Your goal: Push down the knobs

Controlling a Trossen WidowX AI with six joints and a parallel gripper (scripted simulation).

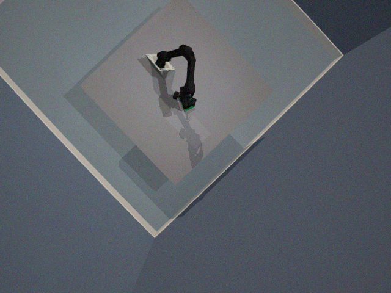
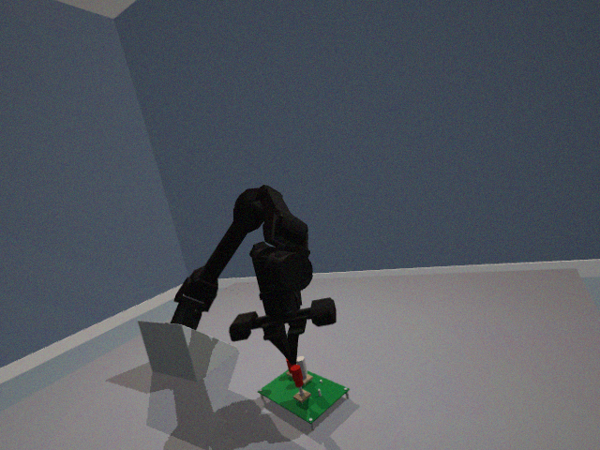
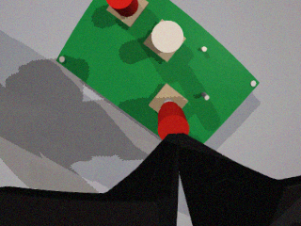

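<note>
The red knob lies 3 cm below my gripper tip. From my gripper tip the other things lie so: pale knob (2 cm behind, 5 cm to the left, 4 cm below).
</note>
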